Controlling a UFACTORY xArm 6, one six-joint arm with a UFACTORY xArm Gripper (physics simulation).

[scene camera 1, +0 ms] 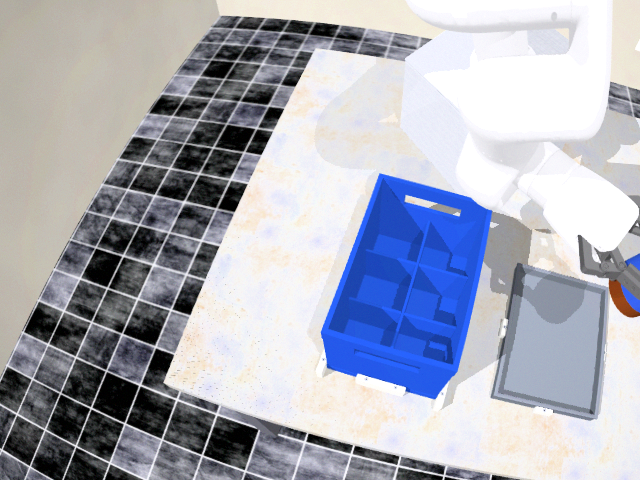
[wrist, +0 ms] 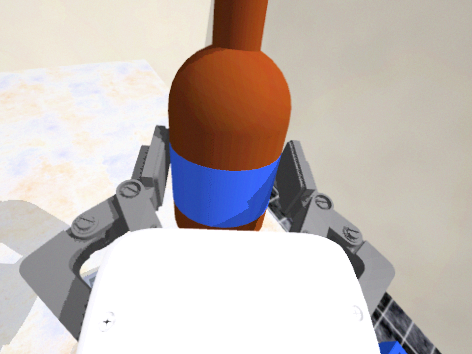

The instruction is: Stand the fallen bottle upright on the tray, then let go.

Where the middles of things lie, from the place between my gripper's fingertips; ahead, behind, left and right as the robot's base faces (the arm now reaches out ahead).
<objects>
The orange-brown bottle (wrist: 229,106) is 1 cm above my hand.
</objects>
